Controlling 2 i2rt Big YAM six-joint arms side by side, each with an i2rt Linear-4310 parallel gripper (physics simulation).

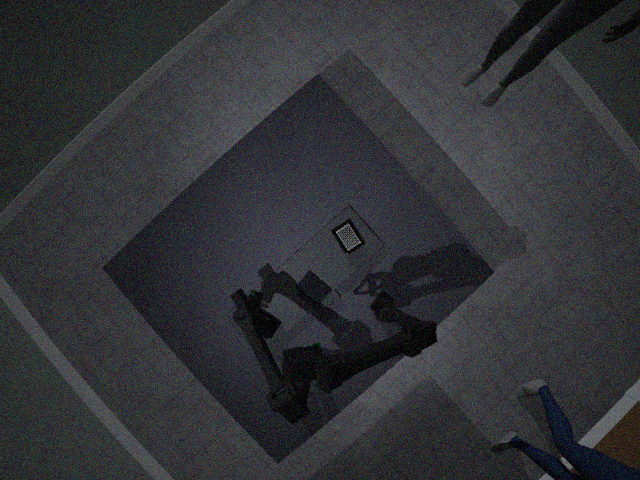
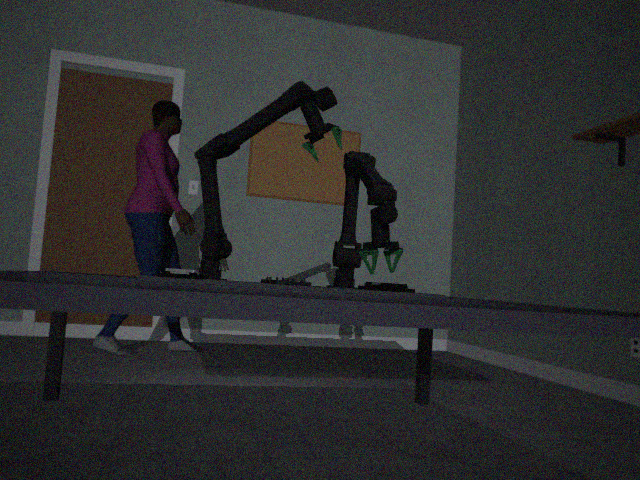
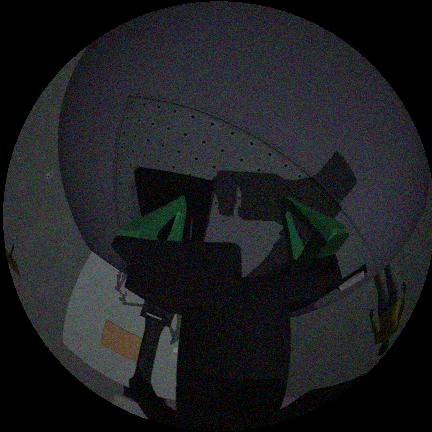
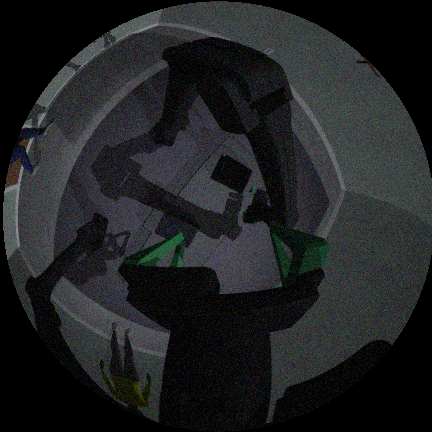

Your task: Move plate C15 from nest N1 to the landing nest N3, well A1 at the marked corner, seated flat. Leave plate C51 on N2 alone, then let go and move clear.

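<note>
A pale plate (image 1: 347, 236) (image 2: 180, 271) sits in a dark nest near the board's far end. A dark block-like nest (image 1: 314, 285) (image 2: 285, 281) lies mid-board. Another dark nest (image 1: 267, 324) (image 2: 386, 286) (image 4: 231, 173) lies near my left gripper. The dimness hides nest labels, plate codes and the A1 mark; whether the dark nests hold a plate cannot be told. My left gripper (image 2: 381, 271) (image 3: 233, 199) is open and empty, a little above that last nest. My right gripper (image 2: 328, 153) (image 4: 224, 231) is open and empty, high above the table.
The perforated board (image 3: 202, 132) carries the nests on the table (image 2: 248, 299). Dark arm shadows cross the board and mid-board nest. The right arm (image 2: 263, 118) arches high beside the left arm (image 2: 351, 206). A person in pink (image 2: 152, 175) is behind the table.
</note>
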